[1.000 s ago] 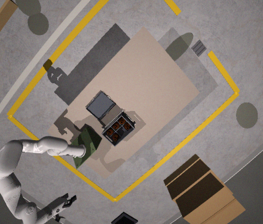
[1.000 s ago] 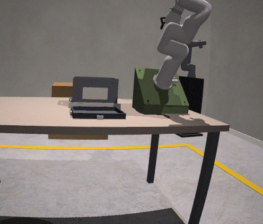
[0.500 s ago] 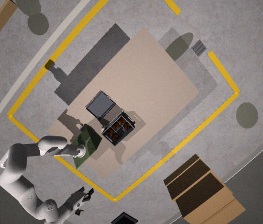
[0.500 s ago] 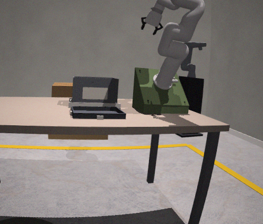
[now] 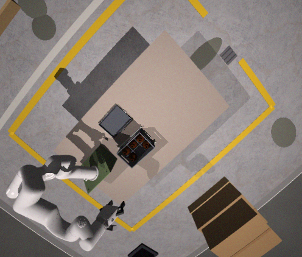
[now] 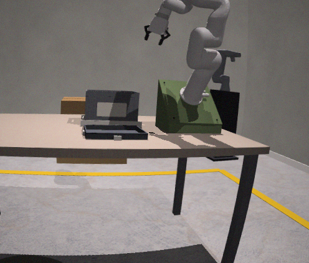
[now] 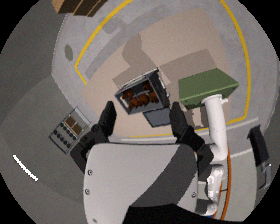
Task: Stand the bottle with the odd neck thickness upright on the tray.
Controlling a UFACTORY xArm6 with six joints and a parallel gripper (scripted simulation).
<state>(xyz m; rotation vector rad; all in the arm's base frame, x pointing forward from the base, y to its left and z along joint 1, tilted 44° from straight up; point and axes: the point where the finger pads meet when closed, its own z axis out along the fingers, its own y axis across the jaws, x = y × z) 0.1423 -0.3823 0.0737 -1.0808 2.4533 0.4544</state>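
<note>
My hand is 24 cm short of the dark crate, 9 cm to the right of it and 40 cm above it. The rest, counted from my hand: glass bottle 16 cm ahead, 5 cm to the left, 40 cm below; flat dark tray 28 cm ahead, 38 cm to the left, 47 cm below.
</note>
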